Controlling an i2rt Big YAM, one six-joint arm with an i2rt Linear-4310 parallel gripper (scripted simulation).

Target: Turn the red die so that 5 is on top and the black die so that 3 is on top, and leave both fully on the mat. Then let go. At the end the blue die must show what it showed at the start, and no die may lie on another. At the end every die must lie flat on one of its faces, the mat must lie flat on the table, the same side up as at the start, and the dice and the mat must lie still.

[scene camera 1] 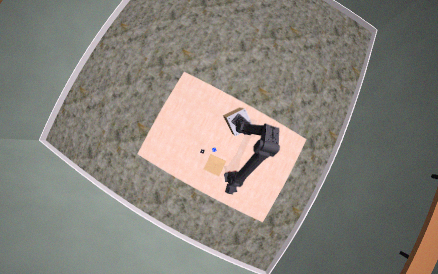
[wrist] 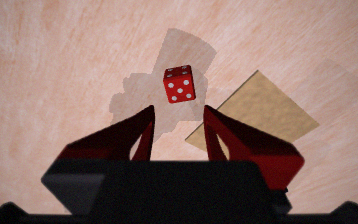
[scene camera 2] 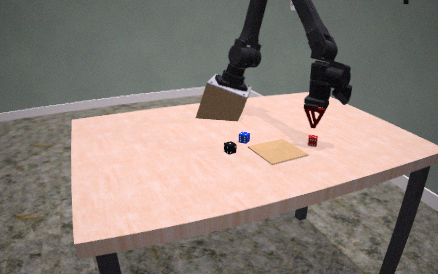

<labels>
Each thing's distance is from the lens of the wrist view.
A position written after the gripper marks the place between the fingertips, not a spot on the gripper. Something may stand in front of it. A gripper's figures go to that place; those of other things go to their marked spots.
gripper [wrist: 179, 111]: 0.13 m
red die [wrist: 178, 82]: 0.16 m
</labels>
